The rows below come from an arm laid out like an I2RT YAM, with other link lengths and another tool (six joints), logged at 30 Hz.
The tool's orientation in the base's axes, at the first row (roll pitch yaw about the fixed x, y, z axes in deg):
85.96 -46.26 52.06
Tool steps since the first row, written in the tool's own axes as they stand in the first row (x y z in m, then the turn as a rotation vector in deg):
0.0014 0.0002 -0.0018 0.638 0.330 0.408
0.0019 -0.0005 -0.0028 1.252 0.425 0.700
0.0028 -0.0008 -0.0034 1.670 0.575 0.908
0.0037 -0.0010 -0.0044 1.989 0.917 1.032
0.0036 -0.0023 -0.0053 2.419 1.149 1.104
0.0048 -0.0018 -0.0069 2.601 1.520 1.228
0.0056 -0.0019 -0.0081 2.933 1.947 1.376
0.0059 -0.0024 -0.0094 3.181 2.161 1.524
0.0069 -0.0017 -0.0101 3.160 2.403 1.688
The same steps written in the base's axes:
-0.0009 0.0018 0.0011 0.415 -0.092 0.708
-0.0011 0.0031 0.0009 0.849 0.002 1.232
-0.0010 0.0042 0.0013 1.109 0.015 1.647
-0.0013 0.0054 0.0018 1.168 -0.071 2.120
-0.0013 0.0066 0.0008 1.289 -0.006 2.594
-0.0023 0.0081 0.0019 1.275 -0.182 2.987
-0.0028 0.0093 0.0023 1.315 -0.322 3.529
-0.0034 0.0106 0.0021 1.426 -0.396 3.863
-0.0038 0.0113 0.0033 1.420 -0.642 4.023

